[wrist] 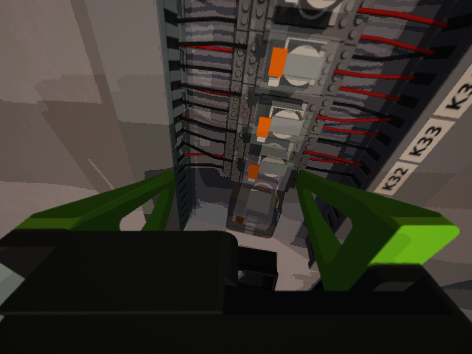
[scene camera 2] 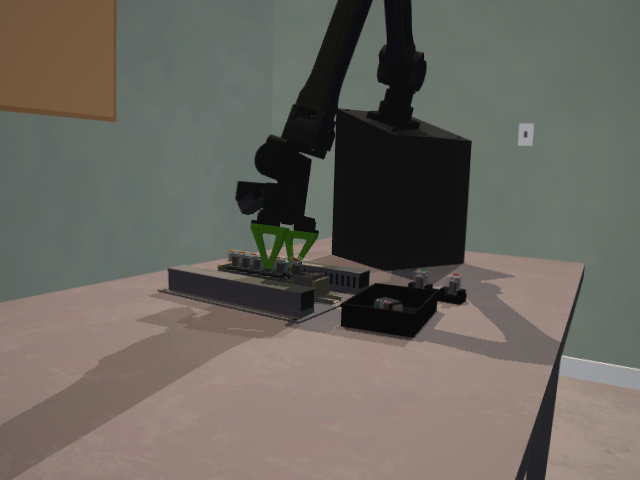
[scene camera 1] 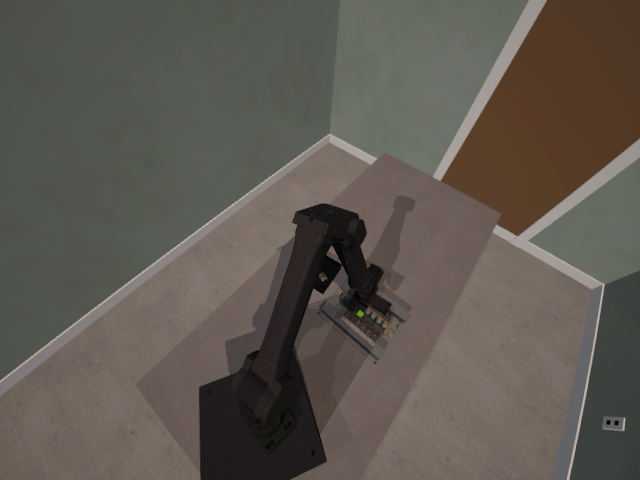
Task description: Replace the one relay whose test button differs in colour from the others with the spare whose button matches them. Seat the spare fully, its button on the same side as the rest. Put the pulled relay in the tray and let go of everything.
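Frame: origin at the arm's base, x ahead, y left, z up, level; millimetres.
Seen in the pictures: gripper, fingertip midpoint: (wrist: 235, 177) (scene camera 2: 280, 269); arm's base, link origin: (scene camera 2: 392, 122) (scene camera 1: 267, 417).
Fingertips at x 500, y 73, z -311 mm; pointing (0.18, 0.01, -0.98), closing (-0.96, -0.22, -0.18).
Offsets run from my fingertips to a thing's top centre. "spot": to the spot under its first point.
Relays with orange buttons @(spot: dy -92, dx -3, dz +5 mm) (scene camera 2: 246, 259) (wrist: 302, 65) stand in a row of sockets on the panel. At the row's near end in scene camera 2, one clear-cased relay @(dy +14, dx -20, dz +24 mm) (scene camera 2: 295, 266) (wrist: 256, 204) leans; its button looks orange, and how it sits in its socket cannot be told. My gripper (scene camera 2: 281, 261) (wrist: 235, 177) is open and empty, its green fingers low on either side of the row near that end. A relay @(dy +207, dx -33, dz -27 mm) (scene camera 2: 388, 303) (scene camera 1: 323, 277) lies on its side in the black tray @(dy +220, dx -22, dz -16 mm) (scene camera 2: 377, 322) (scene camera 1: 334, 267). Relays with a green button @(dy +183, dx -191, dz -3 mm) (scene camera 2: 421, 279) and a red button @(dy +248, dx -196, dz -3 mm) (scene camera 2: 454, 284) stand upright in black holders.
Grey wire ducts @(dy -32, dx +80, dz -8 mm) (scene camera 2: 237, 290) (wrist: 202, 17) flank the relay row, with red and black wires between. A tan block @(dy +63, dx -27, dz -5 mm) (scene camera 2: 310, 284) sits by the row's near end. The tray stands beside the panel, in front of the holders. The arm's black pedestal (scene camera 2: 400, 201) rises behind.
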